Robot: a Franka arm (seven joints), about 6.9 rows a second.
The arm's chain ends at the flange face. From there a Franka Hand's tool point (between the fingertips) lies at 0.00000 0.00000 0.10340 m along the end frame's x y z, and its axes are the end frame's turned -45 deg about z.
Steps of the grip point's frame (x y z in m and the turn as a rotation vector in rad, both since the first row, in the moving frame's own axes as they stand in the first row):
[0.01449, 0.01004, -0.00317, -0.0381, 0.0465, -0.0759]
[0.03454, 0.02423, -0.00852, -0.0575, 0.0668, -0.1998]
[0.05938, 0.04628, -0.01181, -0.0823, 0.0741, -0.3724]
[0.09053, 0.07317, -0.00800, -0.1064, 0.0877, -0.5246]
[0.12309, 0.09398, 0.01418, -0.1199, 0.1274, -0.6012]
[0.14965, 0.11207, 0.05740, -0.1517, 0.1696, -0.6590]
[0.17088, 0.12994, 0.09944, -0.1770, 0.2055, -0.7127]
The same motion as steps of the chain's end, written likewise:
[0.01119, -0.00230, -0.00298, 0.0059, 0.0598, -0.0759]
[0.03261, -0.00571, -0.00812, 0.0066, 0.0879, -0.1998]
[0.06345, -0.00775, -0.01118, -0.0058, 0.1106, -0.3724]
[0.10190, -0.00994, -0.00704, -0.0132, 0.1372, -0.5246]
[0.13673, -0.01481, 0.01571, 0.0053, 0.1749, -0.6012]
[0.16384, -0.01794, 0.05997, 0.0127, 0.2272, -0.6590]
[0.18809, -0.01757, 0.10306, 0.0202, 0.2705, -0.7127]

